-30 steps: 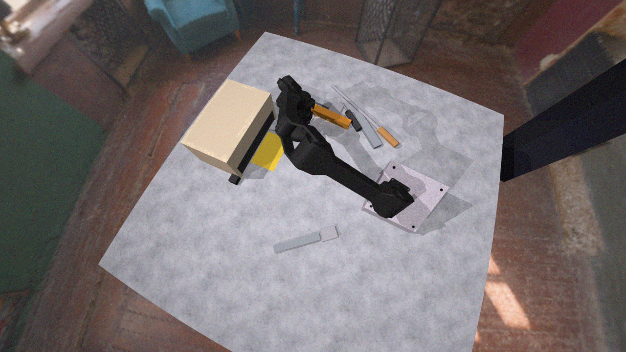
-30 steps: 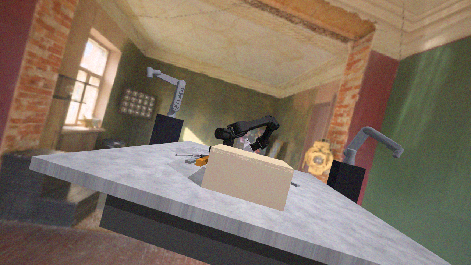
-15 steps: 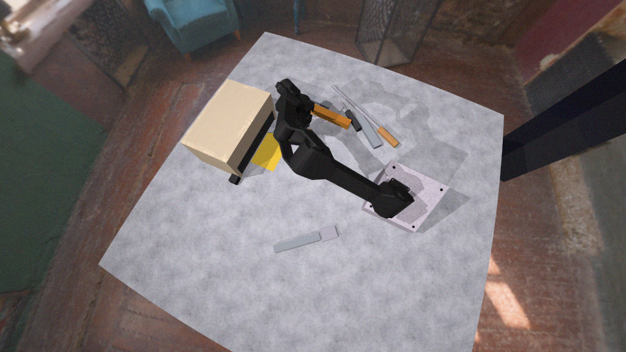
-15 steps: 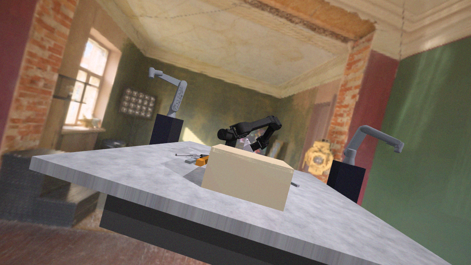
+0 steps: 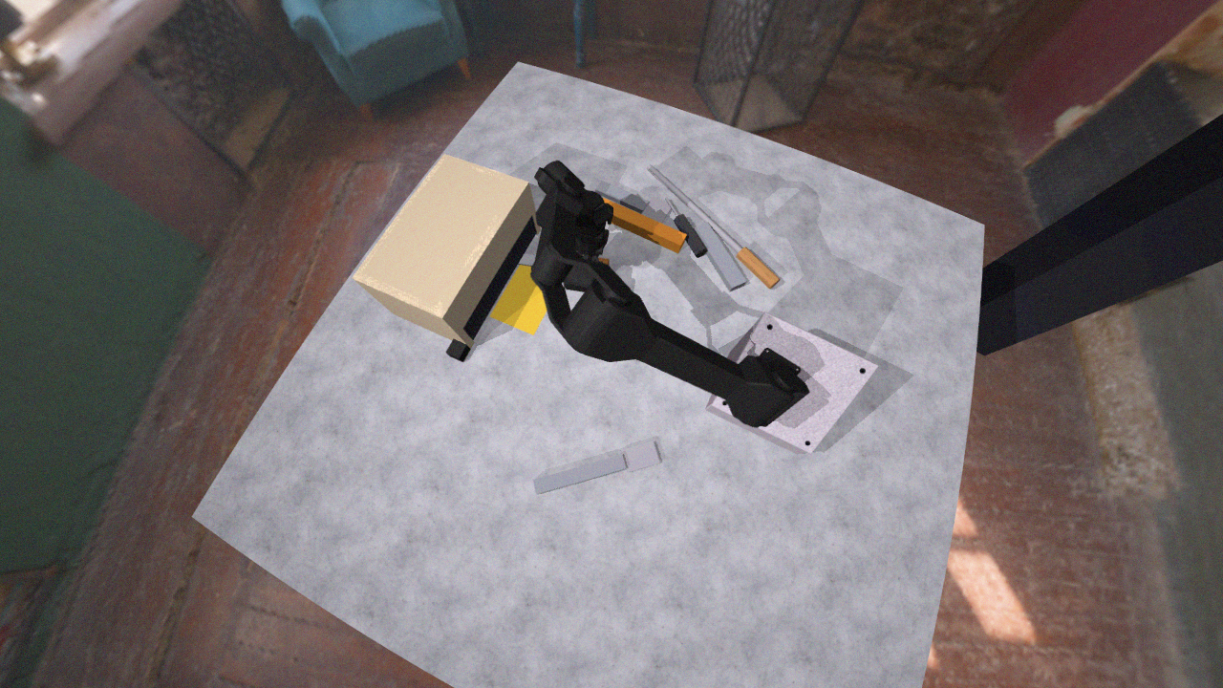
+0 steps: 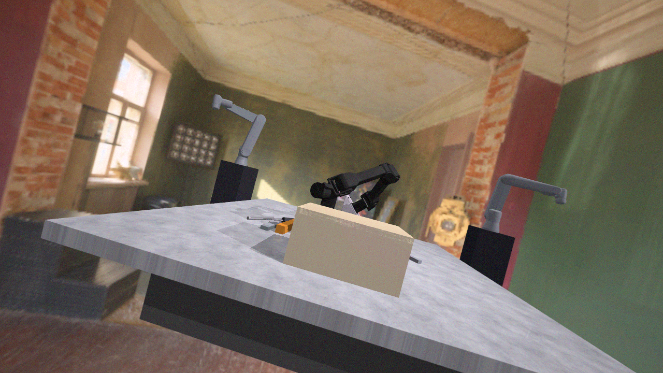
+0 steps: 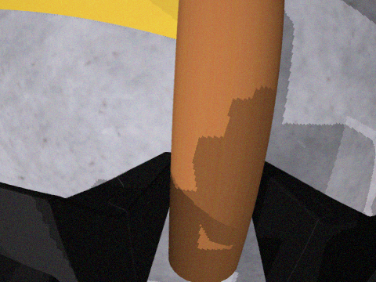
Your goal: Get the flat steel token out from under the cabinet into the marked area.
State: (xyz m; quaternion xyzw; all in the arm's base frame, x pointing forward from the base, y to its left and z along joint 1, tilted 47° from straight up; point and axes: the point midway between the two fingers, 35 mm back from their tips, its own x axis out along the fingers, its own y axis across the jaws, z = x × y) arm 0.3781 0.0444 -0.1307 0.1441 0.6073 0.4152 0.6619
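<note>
Now: gripper tip 140 mm to the left of the orange bar, 20 mm past it and 10 mm below it. From my gripper tip the other things lie so: flat grey token: 200 mm ahead, 110 mm to the left; then grey bar: 210 mm behind, 170 mm to the right; then black-handled tool: 200 mm to the right, 100 mm behind.
</note>
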